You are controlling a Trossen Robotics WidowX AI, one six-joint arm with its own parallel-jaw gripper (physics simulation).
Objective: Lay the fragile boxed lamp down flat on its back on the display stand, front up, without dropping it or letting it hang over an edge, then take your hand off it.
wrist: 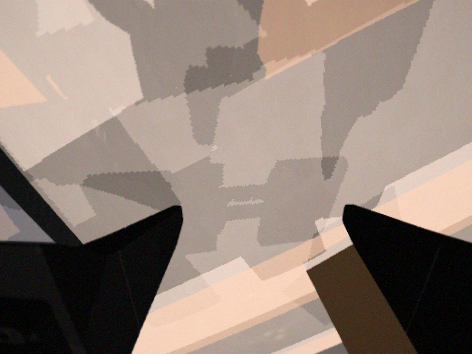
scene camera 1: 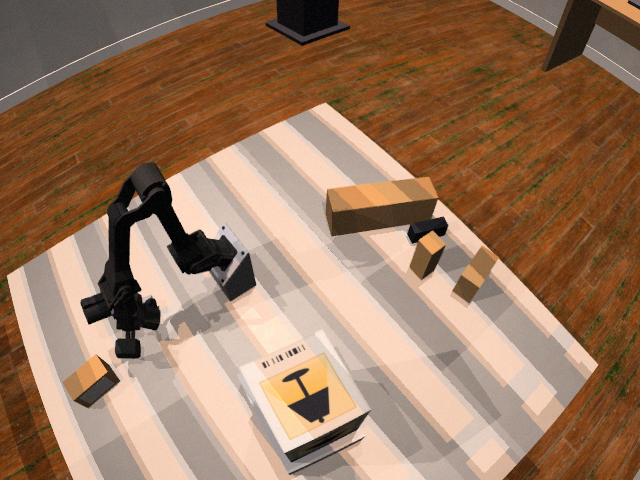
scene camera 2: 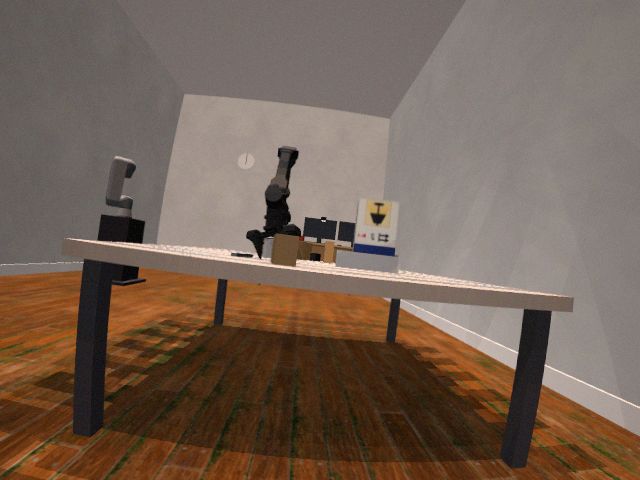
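Pixels of known places: gripper, fingertip midpoint: point(wrist: 262, 212); arm's base, origin of the base link: point(scene camera 1: 223, 253).
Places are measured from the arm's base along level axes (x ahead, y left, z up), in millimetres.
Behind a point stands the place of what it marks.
Observation:
The boxed lamp point(scene camera 1: 307, 395) @(x 429, y -88, z 172 mm) point(scene camera 2: 376, 224) @(x 398, y -164, z 66 mm) is a white box with a yellow lamp picture and a blue band low on its front. It stands upright on the low pale display stand point(scene camera 1: 328, 455) @(x 520, y -107, z -91 mm) point(scene camera 2: 364, 260) @(x 361, y -173, z -87 mm), its front facing scene camera 2. My gripper point(scene camera 1: 138, 331) point(wrist: 262, 212) @(x 1, y -326, z -115 mm) is open and empty, low over the striped table, left of the box in scene camera 1 and well apart from it. The stand's far side is hidden by the box in scene camera 1. The boxed lamp does not show in the wrist view.
A wooden block point(scene camera 1: 92, 382) @(x 64, y -464, z -46 mm) point(scene camera 2: 284, 250) @(x 42, y -537, z -87 mm) point(wrist: 355, 295) @(x 27, y -418, z -93 mm) lies close to my gripper. A long wooden block point(scene camera 1: 382, 206) @(x 129, y 410, z -21 mm), a small black object point(scene camera 1: 428, 229) @(x 241, y 492, z -76 mm) and small wooden blocks point(scene camera 1: 427, 255) @(x 314, y 387, z -15 mm) point(scene camera 1: 474, 274) @(x 431, y 458, z -37 mm) are across the table. A dark-edged thing point(wrist: 42, 202) @(x -86, y -261, z -124 mm) shows at the wrist view's left.

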